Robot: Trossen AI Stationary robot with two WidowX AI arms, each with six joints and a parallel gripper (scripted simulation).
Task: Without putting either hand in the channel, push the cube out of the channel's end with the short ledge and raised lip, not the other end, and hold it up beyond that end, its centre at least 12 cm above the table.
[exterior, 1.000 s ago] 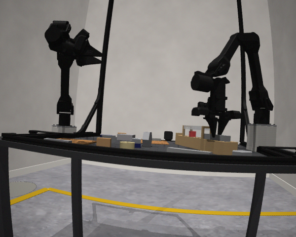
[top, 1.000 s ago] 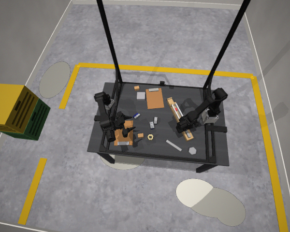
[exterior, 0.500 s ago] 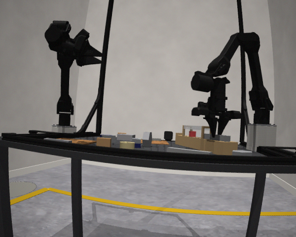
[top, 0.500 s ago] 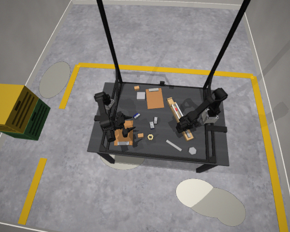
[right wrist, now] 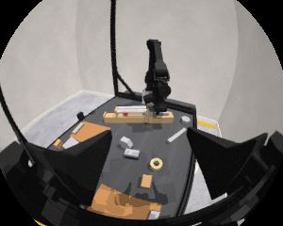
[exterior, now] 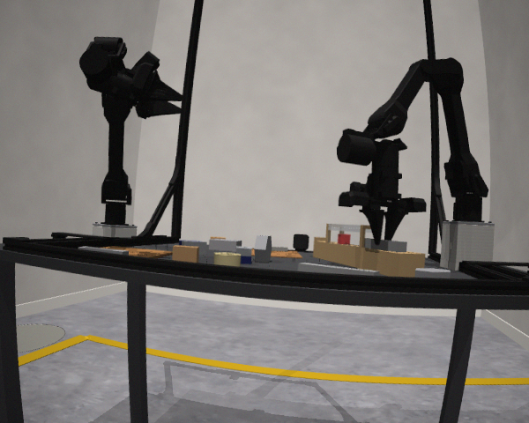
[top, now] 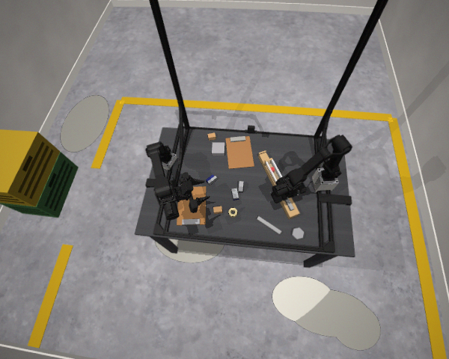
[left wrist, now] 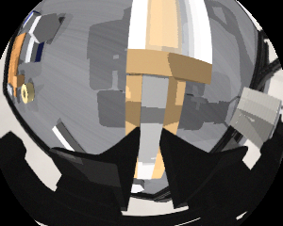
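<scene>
The wooden bridge lies 130 mm behind my left hand, 70 mm to the right of it and 30 mm below it.
</scene>
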